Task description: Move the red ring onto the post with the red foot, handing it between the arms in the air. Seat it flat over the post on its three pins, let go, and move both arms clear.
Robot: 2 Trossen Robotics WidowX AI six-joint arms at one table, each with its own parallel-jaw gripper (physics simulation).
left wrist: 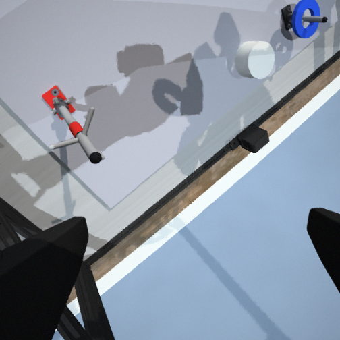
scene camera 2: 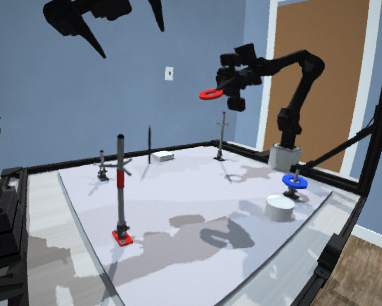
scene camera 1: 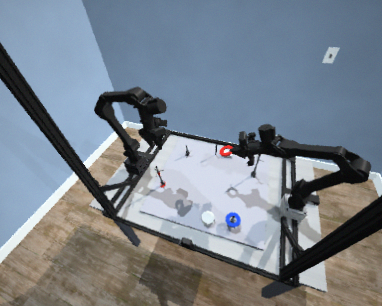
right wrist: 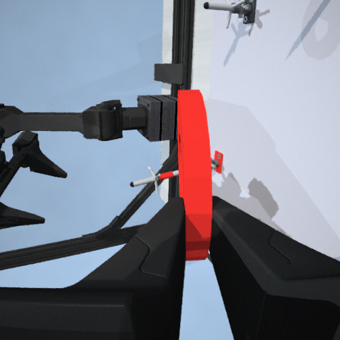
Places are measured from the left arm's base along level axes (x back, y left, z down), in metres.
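Pixels of known places: left gripper, between the fingertips: [scene camera 2: 133, 43] [scene camera 1: 156, 148]; right gripper, between the fingertips: [scene camera 2: 216, 92] [scene camera 1: 229, 151]; left arm's base, origin of its link: [scene camera 1: 134, 159]; right arm's base, origin of its link: [scene camera 2: 286, 146] [scene camera 1: 295, 204].
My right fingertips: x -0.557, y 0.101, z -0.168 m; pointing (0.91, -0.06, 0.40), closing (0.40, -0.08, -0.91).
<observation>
For each thing: its middle in the pictures, then the offset to it from my right fingertips. "pt": a spot on its surface instead.
- red ring, middle of its body: [scene camera 2: 211, 94] [scene camera 1: 226, 150] dy +0.005, dx +0.017, dz +0.007 m
- post with the red foot, a spot on its surface: [scene camera 2: 120, 205] [scene camera 1: 159, 178] pt dy -0.164, dx +0.344, dz +0.187 m
- blue ring, middle of its body: [scene camera 2: 294, 181] [scene camera 1: 233, 219] dy -0.238, dx -0.101, dz +0.217 m
- white cylinder, middle of its body: [scene camera 2: 278, 208] [scene camera 1: 207, 218] dy -0.264, dx +0.019, dz +0.246 m
- short post, a spot on its surface: [scene camera 2: 102, 172] pt dy +0.126, dx +0.306, dz +0.241 m
- black spike, middle of its body: [scene camera 2: 149, 144] dy +0.196, dx +0.118, dz +0.194 m
- white block, middle of its body: [scene camera 2: 162, 155] dy +0.227, dx +0.044, dz +0.254 m
- tall grey post, a spot on its surface: [scene camera 2: 221, 145] pt dy +0.106, dx -0.150, dz +0.202 m
The red ring [scene camera 1: 221, 151] [scene camera 2: 210, 98] [right wrist: 195, 150] is in the air, lying about level in scene camera 2. My right gripper [scene camera 2: 221, 90] [right wrist: 193, 207] is shut on its rim, with one finger on each face. My left gripper [scene camera 2: 133, 43] [left wrist: 197, 223] [right wrist: 56, 196] is wide open and empty, high in the air and apart from the ring. The post with the red foot [scene camera 1: 160, 176] [scene camera 2: 120, 205] [left wrist: 75, 129] [right wrist: 167, 175] stands upright on the mat's left part. It has a red band and thin pins below its top, and no ring on it.
A blue ring [scene camera 1: 227, 220] [scene camera 2: 294, 185] [left wrist: 298, 19] sits on a short post near a white cylinder [scene camera 1: 208, 217] [scene camera 2: 279, 208] [left wrist: 255, 60]. A short post [scene camera 2: 102, 172], a black spike [scene camera 2: 149, 145], a white block [scene camera 2: 163, 156] and a tall grey post [scene camera 2: 221, 145] stand farther back.
</observation>
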